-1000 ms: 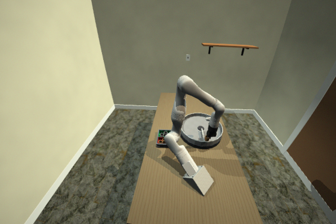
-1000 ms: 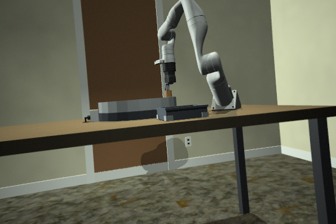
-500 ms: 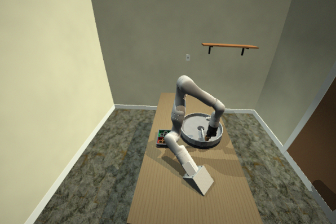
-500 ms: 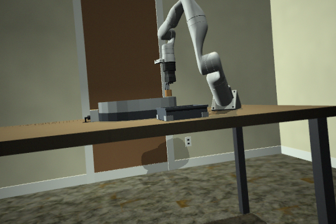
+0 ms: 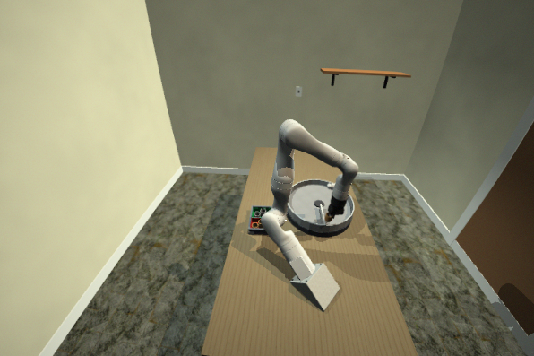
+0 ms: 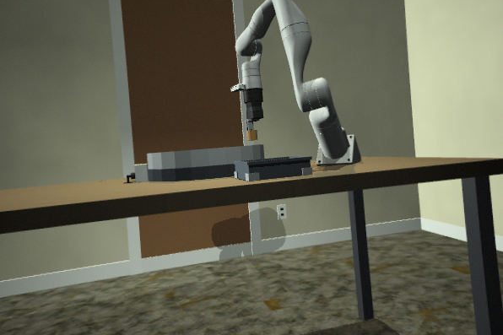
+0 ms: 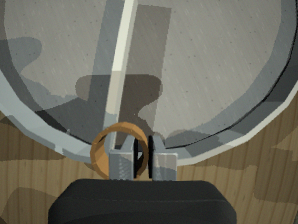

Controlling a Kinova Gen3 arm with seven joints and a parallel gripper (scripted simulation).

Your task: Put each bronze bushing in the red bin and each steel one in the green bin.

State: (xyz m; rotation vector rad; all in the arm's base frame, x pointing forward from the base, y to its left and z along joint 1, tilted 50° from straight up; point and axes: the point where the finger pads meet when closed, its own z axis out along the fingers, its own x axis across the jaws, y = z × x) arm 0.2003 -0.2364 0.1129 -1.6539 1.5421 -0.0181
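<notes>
My hand is 390 mm to the right of the bin tray and 120 mm above it. Also, from my hand: grey turntable 180 mm ahead, 100 mm below, 60 mm to the left.
</notes>
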